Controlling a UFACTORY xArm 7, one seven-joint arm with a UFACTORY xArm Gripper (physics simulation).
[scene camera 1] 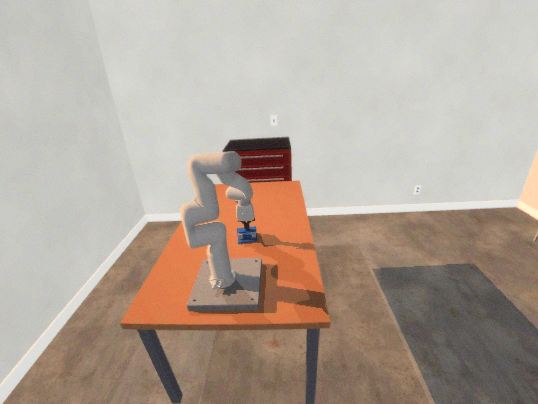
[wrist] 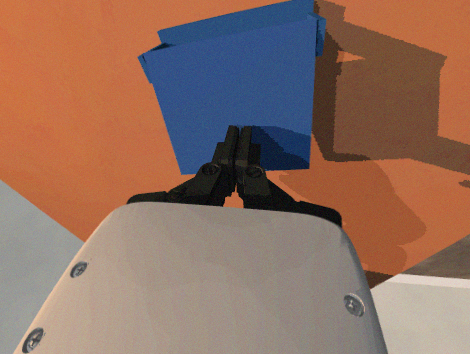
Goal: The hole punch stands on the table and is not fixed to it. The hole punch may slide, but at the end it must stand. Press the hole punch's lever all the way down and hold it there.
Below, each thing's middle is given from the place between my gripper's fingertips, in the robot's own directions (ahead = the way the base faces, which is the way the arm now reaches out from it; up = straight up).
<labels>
The broad flat blue lever (wrist: pixel 264 78) is 20 mm ahead of my hand, 10 mm to the left of it and 20 mm below it.
</labels>
